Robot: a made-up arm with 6 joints. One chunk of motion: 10 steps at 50 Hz.
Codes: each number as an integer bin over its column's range. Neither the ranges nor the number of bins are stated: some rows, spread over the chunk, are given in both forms.
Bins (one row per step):
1: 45 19 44 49 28 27
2: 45 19 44 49 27 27
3: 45 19 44 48 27 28
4: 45 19 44 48 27 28
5: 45 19 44 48 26 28
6: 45 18 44 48 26 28
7: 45 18 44 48 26 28
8: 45 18 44 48 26 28
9: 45 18 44 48 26 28
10: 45 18 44 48 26 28
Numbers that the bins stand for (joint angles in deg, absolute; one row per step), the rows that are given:
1: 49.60 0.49 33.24 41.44 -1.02 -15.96
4: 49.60 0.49 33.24 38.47 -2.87 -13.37
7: 49.60 -1.56 33.24 38.47 -4.71 -13.37
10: 49.60 -1.56 33.24 38.47 -4.71 -13.37
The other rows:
2: 49.60 0.49 33.24 41.44 -2.87 -15.96
3: 49.60 0.49 33.24 38.47 -2.87 -13.37
5: 49.60 0.49 33.24 38.47 -4.71 -13.37
6: 49.60 -1.56 33.24 38.47 -4.71 -13.37
8: 49.60 -1.56 33.24 38.47 -4.71 -13.37
9: 49.60 -1.56 33.24 38.47 -4.71 -13.37

